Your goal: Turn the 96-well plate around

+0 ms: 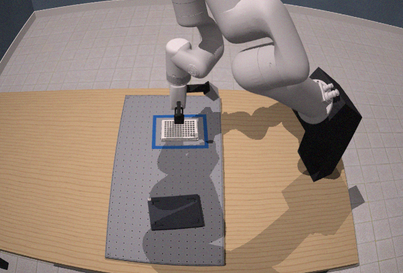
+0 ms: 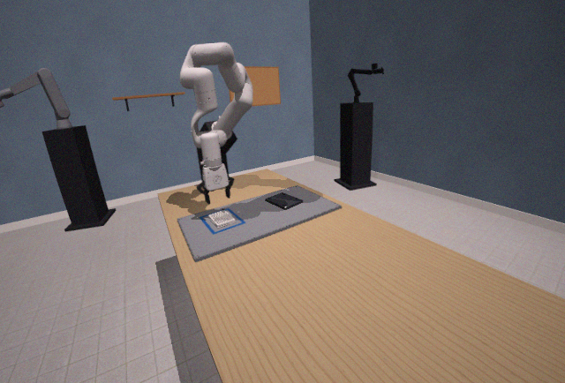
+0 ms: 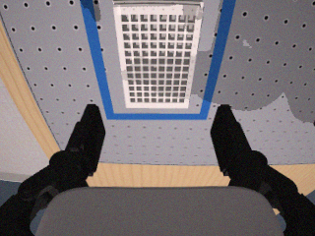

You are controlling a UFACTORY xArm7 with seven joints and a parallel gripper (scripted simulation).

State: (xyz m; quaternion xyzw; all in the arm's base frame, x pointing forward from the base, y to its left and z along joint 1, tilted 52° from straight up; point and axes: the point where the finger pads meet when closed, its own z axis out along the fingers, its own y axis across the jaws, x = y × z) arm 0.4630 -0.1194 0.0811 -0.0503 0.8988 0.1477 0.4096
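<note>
Right now the white 96-well plate is 100 mm below my hand. From my hand the other things lie so: dark plate nest N1: 320 mm to the left, 100 mm below, 80 mm behind.
</note>
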